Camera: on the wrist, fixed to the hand. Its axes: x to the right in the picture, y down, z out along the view.
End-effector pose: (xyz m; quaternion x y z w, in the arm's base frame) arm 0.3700 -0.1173 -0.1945 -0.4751 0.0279 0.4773 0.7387
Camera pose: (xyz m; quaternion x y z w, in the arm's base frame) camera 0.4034 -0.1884 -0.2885 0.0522 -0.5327 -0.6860 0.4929
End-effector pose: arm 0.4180 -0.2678 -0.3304 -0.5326 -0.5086 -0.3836 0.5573
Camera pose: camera 0.4710 -0.3765 -0.3111 -0.4872 0.6013 0.4769 0.4168
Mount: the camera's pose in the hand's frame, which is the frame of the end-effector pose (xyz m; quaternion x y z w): 0.0164 0.0324 -0.1170 -0.0376 0.1062 0.9936 0.0030
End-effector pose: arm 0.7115 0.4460 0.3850 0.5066 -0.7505 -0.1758 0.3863
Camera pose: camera 0.7769 0.4600 0.4877 -0.7400 -0.4580 0.4089 0.2746
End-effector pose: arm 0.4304 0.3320 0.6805 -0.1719 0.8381 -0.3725 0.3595
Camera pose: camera 0.3331 0.4030 0.7028 0.8583 0.2255 0.3694 0.2757
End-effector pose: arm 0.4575 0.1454 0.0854 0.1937 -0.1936 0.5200 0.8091
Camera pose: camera 0.4472 0.2306 -0.0020 0.2774 0.1267 -0.8188 0.4864
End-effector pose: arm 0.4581 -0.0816 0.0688 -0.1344 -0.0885 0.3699 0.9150
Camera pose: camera 0.4792 -0.0689 -0.0512 0.1620 -0.2166 -0.8927 0.3605
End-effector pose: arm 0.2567 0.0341 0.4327 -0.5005 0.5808 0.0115 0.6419
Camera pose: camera 0.1568 -0.0358 0.4204 -0.5502 -0.5668 -0.6065 0.0900
